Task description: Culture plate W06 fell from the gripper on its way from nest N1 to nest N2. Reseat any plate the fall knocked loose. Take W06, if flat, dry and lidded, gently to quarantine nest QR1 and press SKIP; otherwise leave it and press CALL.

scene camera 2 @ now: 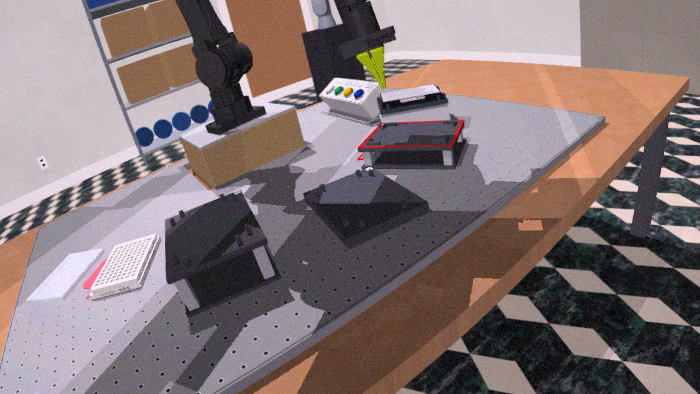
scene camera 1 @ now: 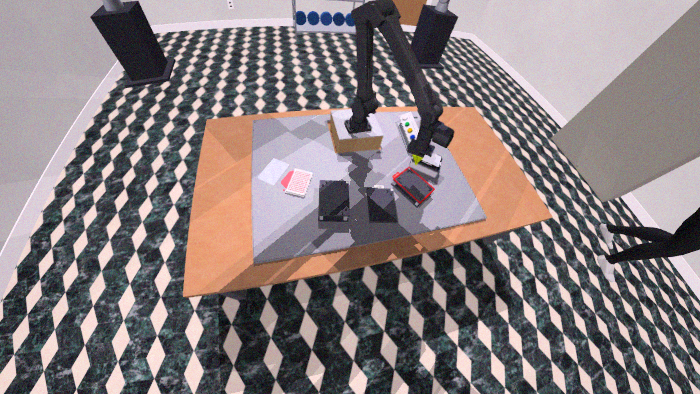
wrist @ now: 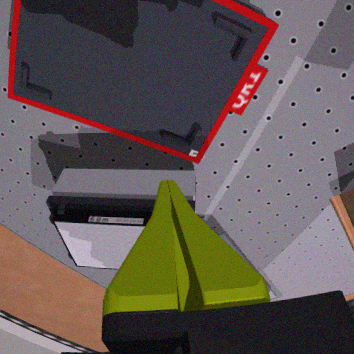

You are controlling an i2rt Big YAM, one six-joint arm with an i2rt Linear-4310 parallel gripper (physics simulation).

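Seen in the pictures: gripper, fingertip midpoint: (scene camera 2: 384,88) (scene camera 1: 416,164) (wrist: 166,188); arm's base, link origin: (scene camera 2: 236,122) (scene camera 1: 357,126).
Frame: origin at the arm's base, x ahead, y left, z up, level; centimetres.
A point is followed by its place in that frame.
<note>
My gripper (scene camera 1: 417,162) @(x 30.4, y 16.4, z 3.1 cm) (scene camera 2: 384,88) @(x 30.4, y 16.4, z 3.1 cm) (wrist: 166,188) @(x 30.4, y 16.4, z 3.1 cm) is shut and empty, its yellow tips pointing down by the near corner of a white-topped plate (scene camera 1: 428,159) @(x 25.7, y 28.3, z -1.7 cm) (scene camera 2: 415,93) @(x 26.1, y 29.0, z -1.7 cm) (wrist: 95,245) @(x 26.3, y 31.1, z -1.8 cm), which sits on a raised nest. Its upside-down label seems to read W09. A white well plate (scene camera 1: 299,182) @(x 21.8, y -33.4, z -7.4 cm) (scene camera 2: 125,262) @(x 21.6, y -33.4, z -7.5 cm), apparently W06, lies flat and unlidded on the board. Red liquid (scene camera 1: 286,181) @(x 19.1, y -38.8, z -8.6 cm) (scene camera 2: 93,278) @(x 18.6, y -39.3, z -8.6 cm) shows beside it, and a clear lid (scene camera 1: 273,171) @(x 12.8, y -43.7, z -7.9 cm) (scene camera 2: 67,275) @(x 13.9, y -43.3, z -7.9 cm) lies apart. The red-edged nest QR1 (scene camera 1: 414,186) @(x 37.0, y 15.6, z -4.7 cm) (scene camera 2: 420,135) @(x 37.8, y 15.7, z -4.7 cm) (wrist: 100,75) @(x 36.2, y 18.2, z -4.7 cm) is empty. The button box (scene camera 1: 405,118) @(x -4.4, y 30.2, z -1.9 cm) (scene camera 2: 350,107) @(x 5.6, y 27.4, z -5.9 cm) stands behind.
A raised dark nest (scene camera 1: 334,200) @(x 36.5, y -22.0, z -2.8 cm) (scene camera 2: 215,235) @(x 37.9, y -21.8, z -2.8 cm) and a low dark nest (scene camera 1: 382,205) @(x 41.4, y -1.8, z -7.1 cm) (scene camera 2: 365,205) @(x 43.1, y -2.8, z -7.1 cm) stand without plates at the front; their labels are unreadable. The arm's base block (scene camera 1: 357,145) @(x 7.6, y -2.0, z -5.3 cm) (scene camera 2: 250,145) @(x 7.6, y -1.5, z -3.9 cm) is at the back. A person's legs (scene camera 1: 645,240) show at the right.
</note>
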